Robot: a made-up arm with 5 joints.
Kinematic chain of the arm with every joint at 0, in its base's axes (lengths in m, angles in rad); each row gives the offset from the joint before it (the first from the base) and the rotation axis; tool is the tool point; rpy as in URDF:
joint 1: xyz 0.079 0 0.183 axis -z
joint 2: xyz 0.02 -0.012 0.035 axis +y
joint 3: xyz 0.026 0 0.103 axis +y
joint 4: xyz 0.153 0 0.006 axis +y
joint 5: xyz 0.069 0.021 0 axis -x
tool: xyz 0 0 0 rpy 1.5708 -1.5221 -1.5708
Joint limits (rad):
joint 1: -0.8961..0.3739
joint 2: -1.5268..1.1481
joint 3: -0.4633..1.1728
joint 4: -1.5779..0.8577
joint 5: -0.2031..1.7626
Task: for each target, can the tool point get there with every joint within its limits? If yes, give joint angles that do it. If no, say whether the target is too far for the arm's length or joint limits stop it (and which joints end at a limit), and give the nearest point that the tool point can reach.
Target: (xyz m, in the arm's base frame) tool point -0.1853 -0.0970 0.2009
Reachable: no: joint limits stop it (at a limit: joint 2, joint 3, joint 4) | nearest point -0.1205 -0.0732 0.3573 | short by 0.171 m
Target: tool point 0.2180 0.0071 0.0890
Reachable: yes | joints 0.0135 0.4228 0.8267 0.3365 1.4409
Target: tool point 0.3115 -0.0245 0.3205
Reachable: yes | joints 0.1434 -0.3252 0.4060 -0.1242 1.0844
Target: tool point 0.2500 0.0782 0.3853
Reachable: yes | joints -0.3809 -0.4531 0.4610 -1.0217 0.4403
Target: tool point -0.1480 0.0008 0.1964
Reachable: no: joint limits stop it (at a limit: joint 2, joint 3, joint 4) | nearest point -0.1335 0.0007 0.3573 | short by 0.162 m
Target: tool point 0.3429 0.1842 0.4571
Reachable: no: too far | nearest point 0.2932 0.1495 0.4090 | short by 0.077 m
